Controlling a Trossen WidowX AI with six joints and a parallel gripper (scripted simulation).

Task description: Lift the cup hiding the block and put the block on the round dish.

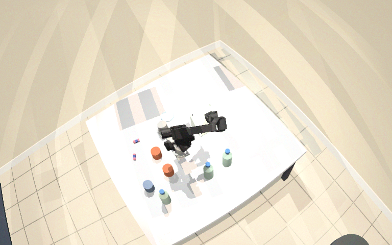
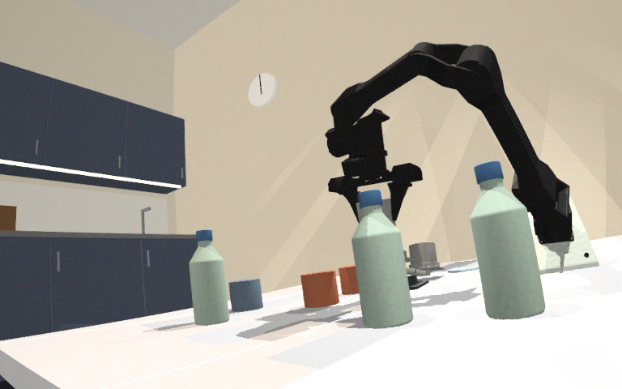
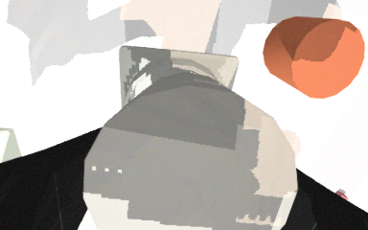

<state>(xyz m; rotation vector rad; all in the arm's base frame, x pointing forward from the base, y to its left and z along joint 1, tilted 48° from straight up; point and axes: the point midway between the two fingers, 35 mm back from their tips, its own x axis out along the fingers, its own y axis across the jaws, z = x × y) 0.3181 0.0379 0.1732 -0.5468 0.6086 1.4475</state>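
Now: gripper tip 10 mm to the left of the grey block and 60 mm above it. The rest, counted from my gripper tip: blue cup: 310 mm ahead, 90 mm to the left, 110 mm below; balance: 140 mm to the right, 110 mm below; grey cup: 290 mm to the right, 90 mm below.
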